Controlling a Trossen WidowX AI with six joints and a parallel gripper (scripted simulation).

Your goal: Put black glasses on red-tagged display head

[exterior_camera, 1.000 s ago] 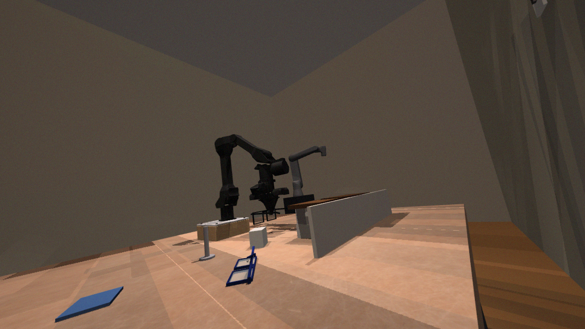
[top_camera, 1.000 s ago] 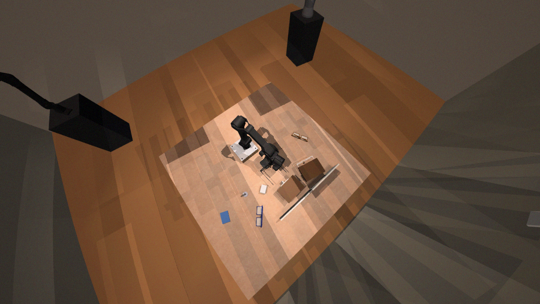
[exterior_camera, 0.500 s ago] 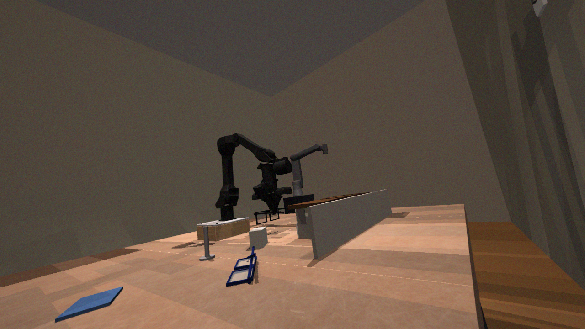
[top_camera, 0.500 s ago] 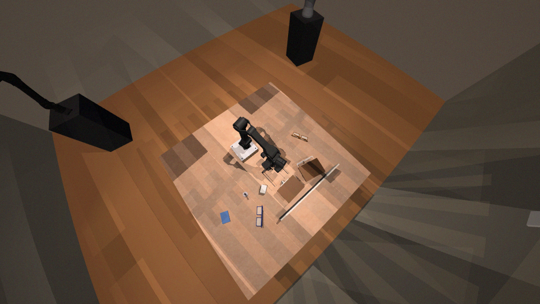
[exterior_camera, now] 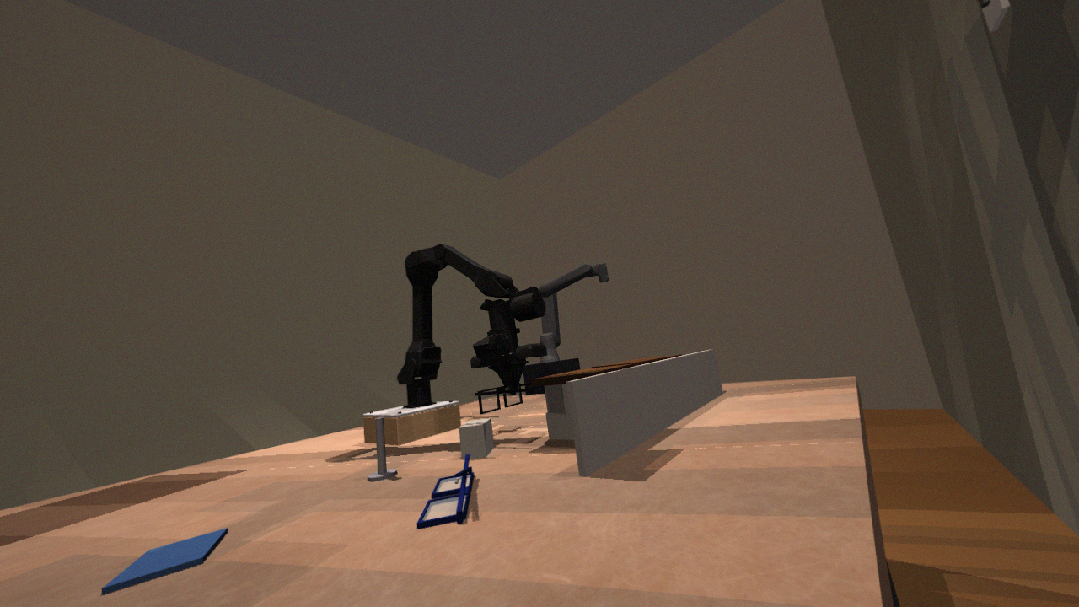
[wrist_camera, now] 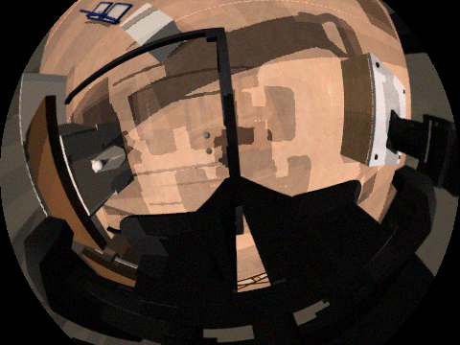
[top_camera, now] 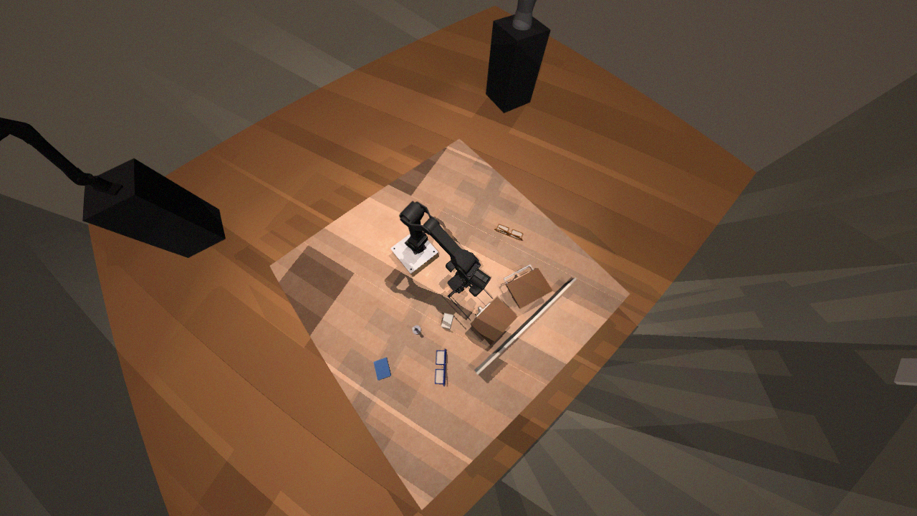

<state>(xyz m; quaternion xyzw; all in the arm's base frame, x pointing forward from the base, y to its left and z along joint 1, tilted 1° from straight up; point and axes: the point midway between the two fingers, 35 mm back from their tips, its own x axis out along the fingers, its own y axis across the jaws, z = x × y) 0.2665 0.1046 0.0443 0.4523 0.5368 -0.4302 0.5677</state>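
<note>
Right now the grey display head is 19 cm ahead of my gripper tip, 1 cm to the left of it and 1 cm below it. From my gripper tip the other things lie so: grey post (30 cm to the right, 7 cm ahead, 5 cm below); then white cube (15 cm to the right, 11 cm ahead, 5 cm below); then long grey panel (30 cm ahead, 14 cm to the left, 2 cm below).
</note>
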